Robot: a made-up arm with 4 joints. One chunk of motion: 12 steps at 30 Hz.
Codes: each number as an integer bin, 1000 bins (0 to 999) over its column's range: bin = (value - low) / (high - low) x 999, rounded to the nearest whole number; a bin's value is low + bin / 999 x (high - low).
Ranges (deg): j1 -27..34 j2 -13..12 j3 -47..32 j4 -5..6
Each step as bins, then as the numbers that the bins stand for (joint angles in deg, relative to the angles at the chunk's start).
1 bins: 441 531 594 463
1 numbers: -0.07 0.29 -0.03 0.10
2 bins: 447 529 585 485
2 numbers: 0.29 0.24 -0.74 0.34
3 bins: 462 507 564 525
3 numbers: 1.21 -0.31 -2.40 0.78
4 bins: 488 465 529 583
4 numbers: 2.80 -1.36 -5.17 1.42
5 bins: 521 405 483 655
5 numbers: 4.81 -2.86 -8.80 2.21
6 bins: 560 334 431 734
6 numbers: 7.19 -4.64 -12.92 3.08
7 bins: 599 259 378 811
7 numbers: 9.58 -6.52 -17.11 3.93
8 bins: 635 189 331 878
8 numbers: 11.77 -8.27 -20.82 4.67
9 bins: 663 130 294 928
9 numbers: 13.48 -9.75 -23.75 5.22
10 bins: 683 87 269 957
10 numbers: 14.70 -10.82 -25.73 5.54
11 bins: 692 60 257 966
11 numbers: 15.25 -11.50 -26.68 5.64
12 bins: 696 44 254 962
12 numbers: 15.50 -11.90 -26.91 5.59
